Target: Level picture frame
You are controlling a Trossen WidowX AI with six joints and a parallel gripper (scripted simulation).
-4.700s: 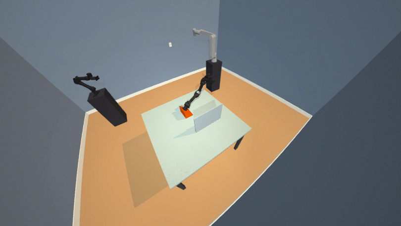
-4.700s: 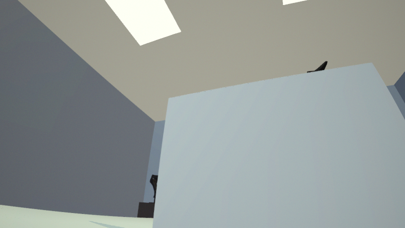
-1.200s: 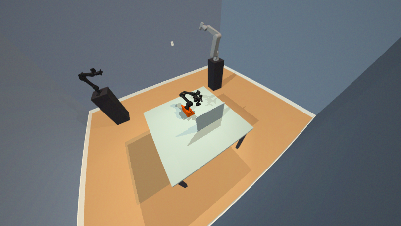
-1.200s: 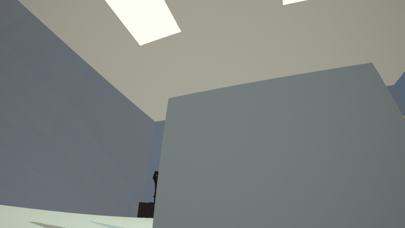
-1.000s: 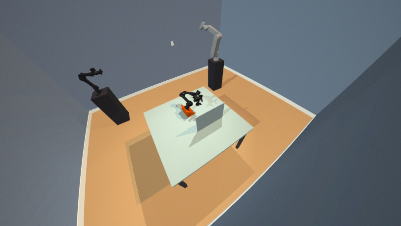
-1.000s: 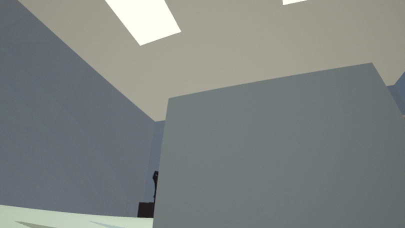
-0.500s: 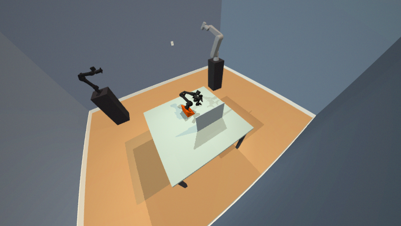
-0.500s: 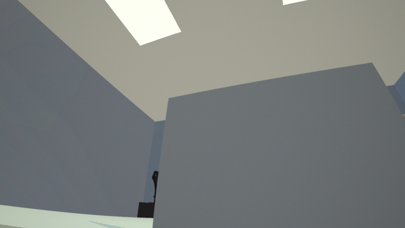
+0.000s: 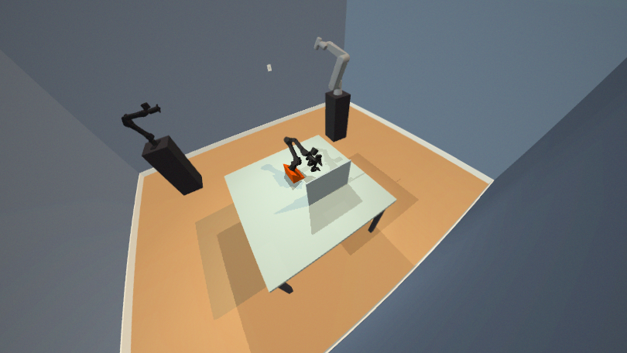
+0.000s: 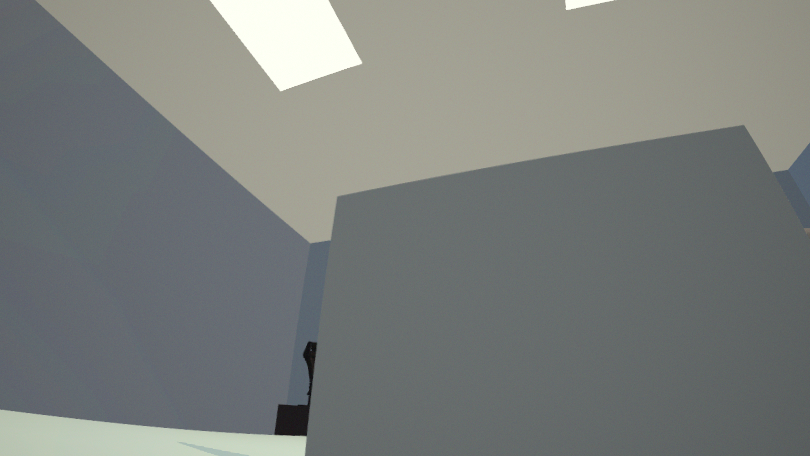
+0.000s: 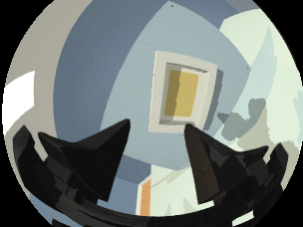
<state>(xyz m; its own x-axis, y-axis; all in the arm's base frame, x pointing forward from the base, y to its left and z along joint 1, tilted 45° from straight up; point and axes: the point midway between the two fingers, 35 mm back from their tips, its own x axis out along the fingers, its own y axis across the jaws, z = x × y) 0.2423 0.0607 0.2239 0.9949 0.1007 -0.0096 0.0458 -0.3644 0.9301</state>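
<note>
Now: the picture frame 130 mm ahead of my gripper tip, 20 mm to the right of it and 50 mm below it. Round my gripper tip: wall panel 140 mm ahead, 60 mm below.
</note>
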